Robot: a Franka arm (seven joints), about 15 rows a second.
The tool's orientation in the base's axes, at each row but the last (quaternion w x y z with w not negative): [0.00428, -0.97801, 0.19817, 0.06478]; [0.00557, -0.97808, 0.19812, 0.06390]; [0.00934, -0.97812, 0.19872, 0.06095]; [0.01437, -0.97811, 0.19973, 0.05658]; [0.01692, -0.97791, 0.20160, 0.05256]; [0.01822, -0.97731, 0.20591, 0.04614]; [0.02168, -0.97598, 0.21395, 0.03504]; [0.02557, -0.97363, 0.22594, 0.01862]
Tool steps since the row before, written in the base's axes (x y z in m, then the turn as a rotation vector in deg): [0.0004, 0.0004, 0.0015, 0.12, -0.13, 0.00]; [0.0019, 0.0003, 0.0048, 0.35, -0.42, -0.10]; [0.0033, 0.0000, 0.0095, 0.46, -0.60, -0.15]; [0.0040, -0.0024, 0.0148, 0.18, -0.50, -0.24]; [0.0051, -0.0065, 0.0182, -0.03, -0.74, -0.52]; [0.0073, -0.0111, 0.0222, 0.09, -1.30, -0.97]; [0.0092, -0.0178, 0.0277, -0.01, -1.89, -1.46]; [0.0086, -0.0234, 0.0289, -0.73, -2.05, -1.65]
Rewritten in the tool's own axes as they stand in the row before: [0.0000, -0.0005, -0.0015, 0.16, 0.07, -0.02]; [0.0010, -0.0009, -0.0050, 0.49, 0.25, 0.04]; [0.0018, -0.0012, -0.0098, 0.67, 0.37, 0.07]; [0.0029, 0.0006, -0.0152, 0.39, 0.39, 0.19]; [0.0052, 0.0037, -0.0189, 0.32, 0.70, 0.48]; [0.0089, 0.0068, -0.0233, 0.70, 1.17, 0.89]; [0.0136, 0.0115, -0.0292, 0.89, 1.76, 1.35]; [0.0166, 0.0160, -0.0304, 0.32, 2.23, 1.55]
